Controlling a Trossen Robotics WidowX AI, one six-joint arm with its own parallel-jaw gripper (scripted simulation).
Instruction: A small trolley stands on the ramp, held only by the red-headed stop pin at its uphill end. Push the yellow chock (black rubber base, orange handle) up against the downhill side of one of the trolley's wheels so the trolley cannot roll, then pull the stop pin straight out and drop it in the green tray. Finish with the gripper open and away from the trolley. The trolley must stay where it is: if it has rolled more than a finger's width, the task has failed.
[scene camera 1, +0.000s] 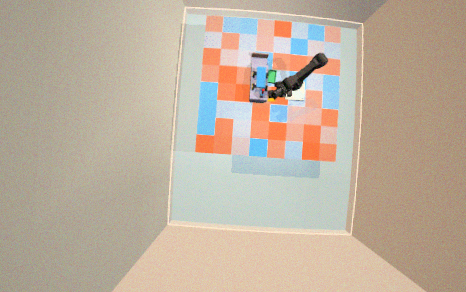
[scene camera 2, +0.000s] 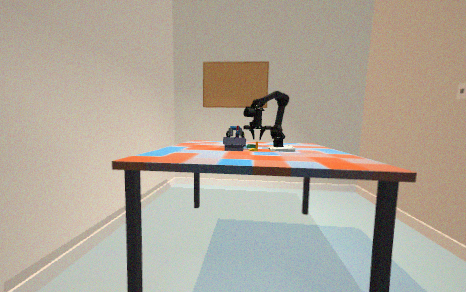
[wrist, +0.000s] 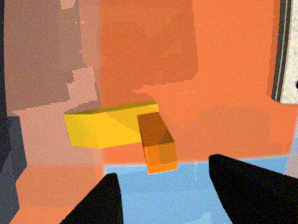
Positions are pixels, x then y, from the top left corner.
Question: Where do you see a yellow chock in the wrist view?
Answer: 127, 123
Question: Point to the gripper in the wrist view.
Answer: At 164, 174
